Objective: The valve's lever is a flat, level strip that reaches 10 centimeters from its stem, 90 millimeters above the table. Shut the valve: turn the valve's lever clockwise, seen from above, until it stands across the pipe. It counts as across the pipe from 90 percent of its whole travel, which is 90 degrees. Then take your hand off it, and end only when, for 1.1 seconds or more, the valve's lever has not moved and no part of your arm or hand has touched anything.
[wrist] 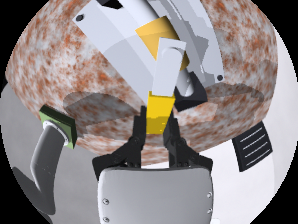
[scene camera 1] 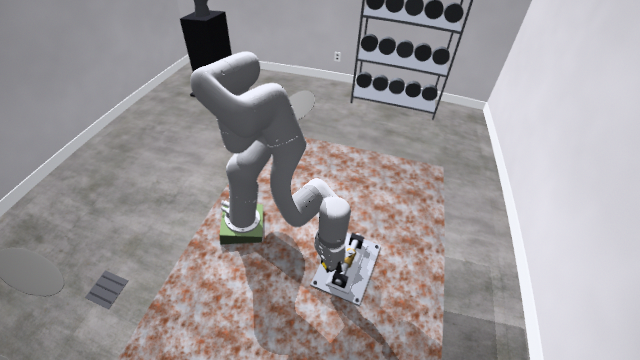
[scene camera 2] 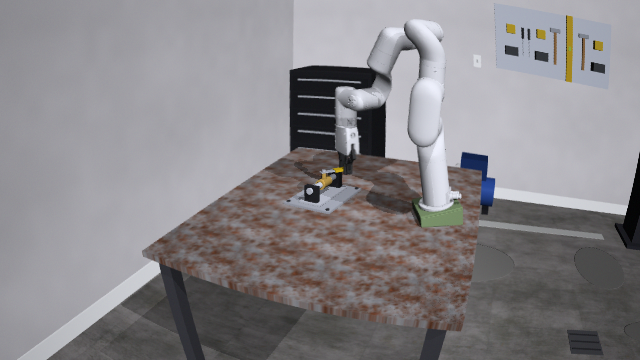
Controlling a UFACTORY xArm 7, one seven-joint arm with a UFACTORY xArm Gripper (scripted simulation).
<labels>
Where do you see a valve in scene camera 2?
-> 329, 186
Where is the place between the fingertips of my gripper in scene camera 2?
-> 345, 173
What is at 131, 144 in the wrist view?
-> My gripper.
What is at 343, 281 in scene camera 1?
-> A valve.
</labels>
